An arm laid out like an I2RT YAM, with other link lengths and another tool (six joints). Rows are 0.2 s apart.
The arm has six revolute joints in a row. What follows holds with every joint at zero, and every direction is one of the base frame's.
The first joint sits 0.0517 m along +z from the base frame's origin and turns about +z.
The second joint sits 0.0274 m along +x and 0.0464 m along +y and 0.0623 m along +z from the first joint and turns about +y.
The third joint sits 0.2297 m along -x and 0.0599 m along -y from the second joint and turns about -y.
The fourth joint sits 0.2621 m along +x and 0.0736 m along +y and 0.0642 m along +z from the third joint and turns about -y.
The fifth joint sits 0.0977 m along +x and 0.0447 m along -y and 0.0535 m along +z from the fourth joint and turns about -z.
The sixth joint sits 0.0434 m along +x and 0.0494 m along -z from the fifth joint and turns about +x.
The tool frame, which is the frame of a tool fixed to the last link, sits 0.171 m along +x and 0.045 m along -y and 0.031 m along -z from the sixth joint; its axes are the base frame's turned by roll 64.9, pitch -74.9 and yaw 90 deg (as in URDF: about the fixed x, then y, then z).
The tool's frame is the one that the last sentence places.
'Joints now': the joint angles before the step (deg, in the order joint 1, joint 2, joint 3, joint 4, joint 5, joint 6). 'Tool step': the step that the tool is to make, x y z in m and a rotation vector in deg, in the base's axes. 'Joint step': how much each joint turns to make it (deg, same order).
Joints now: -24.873 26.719 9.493 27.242 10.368 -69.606
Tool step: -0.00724 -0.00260 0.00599 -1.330 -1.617 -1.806
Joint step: -0.001 0.613 -0.965 3.776 1.670 -0.881
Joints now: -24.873 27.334 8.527 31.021 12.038 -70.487
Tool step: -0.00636 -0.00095 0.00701 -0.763 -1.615 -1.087
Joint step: -0.001 -0.175 -0.442 2.111 1.054 -0.266
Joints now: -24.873 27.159 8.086 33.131 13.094 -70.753
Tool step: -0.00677 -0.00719 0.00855 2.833 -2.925 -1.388
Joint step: 0.088 0.527 2.100 -0.951 2.373 3.420
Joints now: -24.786 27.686 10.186 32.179 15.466 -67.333
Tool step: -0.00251 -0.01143 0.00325 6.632 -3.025 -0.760
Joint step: 0.001 1.227 4.656 -5.537 2.460 7.209
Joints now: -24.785 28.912 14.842 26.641 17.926 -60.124
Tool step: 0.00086 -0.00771 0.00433 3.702 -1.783 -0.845
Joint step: 0.087 2.639 3.779 -2.374 1.763 4.042
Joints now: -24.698 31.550 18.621 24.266 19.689 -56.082
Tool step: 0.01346 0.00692 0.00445 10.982 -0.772 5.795
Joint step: 0.090 -0.610 10.540 -18.523 -4.297 11.503
